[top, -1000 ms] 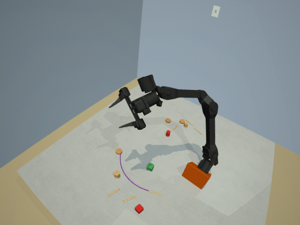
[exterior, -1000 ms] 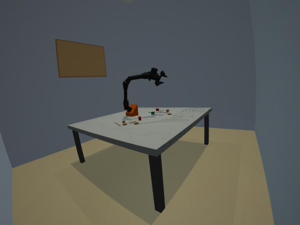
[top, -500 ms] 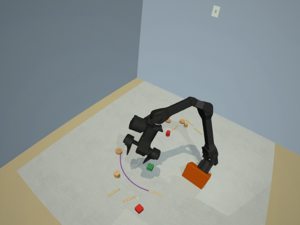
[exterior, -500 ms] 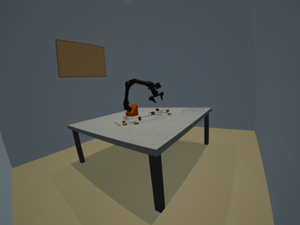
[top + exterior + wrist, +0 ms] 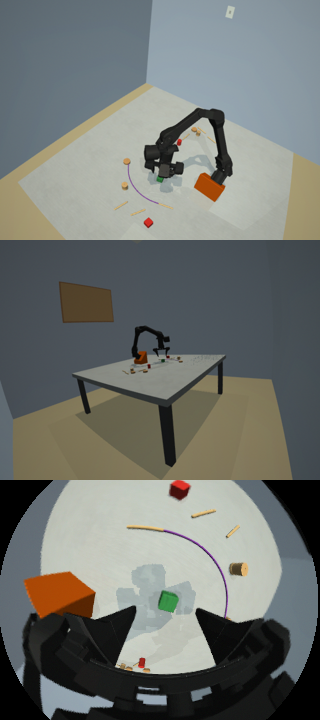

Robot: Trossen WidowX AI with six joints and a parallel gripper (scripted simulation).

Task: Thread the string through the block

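The green block lies 1 cm ahead of my gripper tip and 5 cm below it. Round my gripper tip: red cube (12 cm behind, 22 cm to the left, 5 cm below); thin wooden stick (10 cm behind, 10 cm to the left, 6 cm below); red cylinder (10 cm ahead, 28 cm to the right, 4 cm below).
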